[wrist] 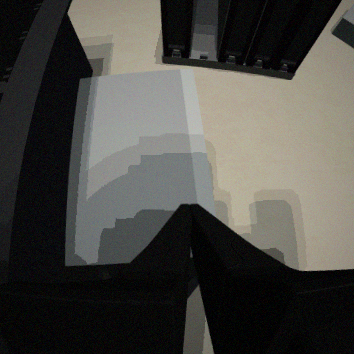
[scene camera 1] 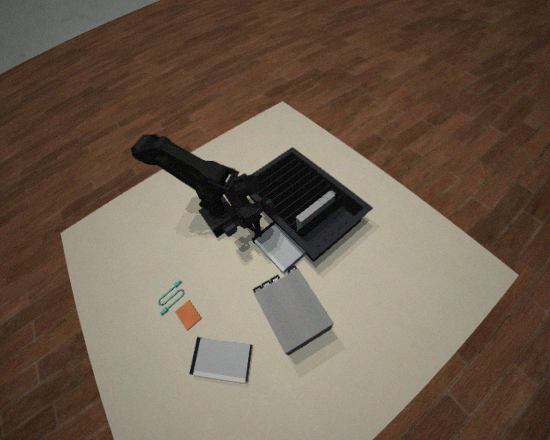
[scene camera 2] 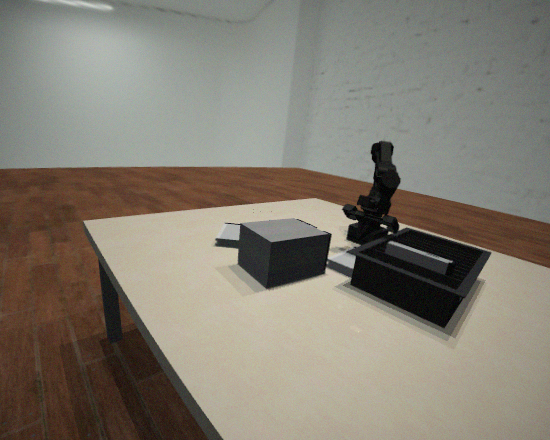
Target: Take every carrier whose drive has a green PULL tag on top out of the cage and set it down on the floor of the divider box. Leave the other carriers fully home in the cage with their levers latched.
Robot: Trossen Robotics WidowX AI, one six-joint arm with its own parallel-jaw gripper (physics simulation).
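Frame: origin at the arm's base, x back, y right, z up, level; centimetres.
Seen in the pictures: gripper, fingertip midpoint: [wrist: 188, 211] [scene camera 1: 260, 236] [scene camera 2: 357, 239]; arm's base, link origin: [scene camera 1: 217, 209].
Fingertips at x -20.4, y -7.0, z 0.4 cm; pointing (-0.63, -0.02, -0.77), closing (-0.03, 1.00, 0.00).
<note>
Offsets run from my fingertips to a thing's top centre. "spot": to the spot under its first point. Level surfaces: height alone.
My gripper [scene camera 1: 257, 234] [wrist: 188, 211] is shut and empty, above one end of a grey carrier {dz -3.8, dx -1.7, dy -3.4 cm} [scene camera 1: 280, 250] [scene camera 2: 342, 262] [wrist: 145, 115] that lies flat on the table, close beside the divider box. The black divider box {dz +2.7, dx +3.7, dy -20.6 cm} [scene camera 1: 367, 207] [scene camera 2: 400, 290] [wrist: 30, 75] holds a grey carrier {dz +4.7, dx -4.2, dy -21.2 cm} [scene camera 1: 316, 209] [scene camera 2: 417, 257] standing on edge. The grey cage {dz +5.4, dx -26.1, dy +5.9 cm} [scene camera 1: 295, 315] [scene camera 2: 300, 260] [wrist: 227, 69] stands past the flat carrier; its bays and small front parts show at the top of the wrist view. Another carrier {dz -3.8, dx -24.7, dy +31.4 cm} [scene camera 1: 222, 360] [scene camera 2: 227, 234] lies flat farther off. No green tag can be made out.
A teal cable {dz -5.6, dx +2.8, dy +37.4 cm} [scene camera 1: 171, 298] and an orange square {spot: dz -6.0, dx -6.6, dy +34.6 cm} [scene camera 1: 188, 315] lie on the table {dz -6.5 cm} [scene camera 1: 425, 265] [scene camera 2: 300, 350]. The divider box wall stands close along one side of the flat carrier. The arm's shadow falls over this carrier and the table beside it.
</note>
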